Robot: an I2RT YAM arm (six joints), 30 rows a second.
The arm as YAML. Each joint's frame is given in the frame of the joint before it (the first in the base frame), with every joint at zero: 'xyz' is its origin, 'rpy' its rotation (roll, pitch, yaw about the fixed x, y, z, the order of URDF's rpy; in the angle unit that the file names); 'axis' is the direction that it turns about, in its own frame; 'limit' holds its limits. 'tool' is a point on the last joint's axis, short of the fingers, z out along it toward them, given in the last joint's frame.
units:
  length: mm
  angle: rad
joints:
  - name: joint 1
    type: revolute
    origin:
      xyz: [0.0, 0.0, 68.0]
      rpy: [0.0, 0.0, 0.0]
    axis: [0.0, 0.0, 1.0]
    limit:
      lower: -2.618
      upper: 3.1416
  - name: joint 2
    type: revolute
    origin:
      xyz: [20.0, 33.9, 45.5]
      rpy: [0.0, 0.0, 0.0]
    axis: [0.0, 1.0, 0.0]
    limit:
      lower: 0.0
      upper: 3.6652
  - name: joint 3
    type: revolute
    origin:
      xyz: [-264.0, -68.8, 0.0]
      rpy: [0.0, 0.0, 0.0]
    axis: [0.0, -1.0, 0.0]
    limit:
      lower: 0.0
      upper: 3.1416
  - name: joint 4
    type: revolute
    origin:
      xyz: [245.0, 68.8, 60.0]
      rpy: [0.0, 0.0, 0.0]
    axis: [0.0, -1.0, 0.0]
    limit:
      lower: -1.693
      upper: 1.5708
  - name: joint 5
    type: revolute
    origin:
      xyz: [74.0, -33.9, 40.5]
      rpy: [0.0, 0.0, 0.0]
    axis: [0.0, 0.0, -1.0]
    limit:
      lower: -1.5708
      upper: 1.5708
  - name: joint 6
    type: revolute
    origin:
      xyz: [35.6, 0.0, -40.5]
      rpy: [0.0, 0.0, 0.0]
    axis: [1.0, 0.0, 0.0]
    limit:
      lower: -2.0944
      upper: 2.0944
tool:
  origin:
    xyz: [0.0, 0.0, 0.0]
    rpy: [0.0, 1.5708, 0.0]
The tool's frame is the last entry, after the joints.
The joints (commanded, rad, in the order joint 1, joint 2, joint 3, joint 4, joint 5, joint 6), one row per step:
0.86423 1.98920 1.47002 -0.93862 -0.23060 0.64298
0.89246 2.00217 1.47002 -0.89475 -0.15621 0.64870
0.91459 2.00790 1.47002 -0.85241 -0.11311 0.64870
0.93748 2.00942 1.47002 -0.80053 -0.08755 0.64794
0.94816 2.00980 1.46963 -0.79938 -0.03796 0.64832
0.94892 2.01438 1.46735 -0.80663 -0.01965 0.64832
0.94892 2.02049 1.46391 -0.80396 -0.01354 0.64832
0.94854 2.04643 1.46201 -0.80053 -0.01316 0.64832
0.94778 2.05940 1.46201 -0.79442 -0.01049 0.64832
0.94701 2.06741 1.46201 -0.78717 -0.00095 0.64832
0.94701 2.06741 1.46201 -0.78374 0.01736 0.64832
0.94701 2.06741 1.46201 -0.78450 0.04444 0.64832
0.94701 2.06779 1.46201 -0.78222 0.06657 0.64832
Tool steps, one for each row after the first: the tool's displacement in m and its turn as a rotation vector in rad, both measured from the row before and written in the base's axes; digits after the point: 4 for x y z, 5 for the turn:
-0.0029 0.0094 -0.0046 -0.02372 -0.07525 0.01312
-0.0026 0.0082 -0.0016 0.00243 -0.05607 0.01516
-0.0032 0.0094 0.0005 0.02518 -0.05044 0.01840
-0.0020 0.0015 -0.0003 -0.02802 -0.03920 -0.00105
-0.0003 -0.0010 -0.0025 -0.02187 -0.00628 -0.00331
0.0002 -0.0001 -0.0032 -0.00907 -0.00085 -0.00130
0.0008 0.0009 -0.0102 -0.02005 0.01392 -0.00045
0.0010 0.0007 -0.0048 -0.00710 0.00187 -0.00124
0.0011 0.0005 -0.0029 -0.00610 -0.00718 -0.00246
0.0007 -0.0001 0.0001 -0.00774 -0.01663 -0.00328
0.0007 -0.0006 0.0000 -0.01618 -0.02118 -0.00488
0.0008 -0.0003 -0.0001 -0.01117 -0.01878 -0.00400

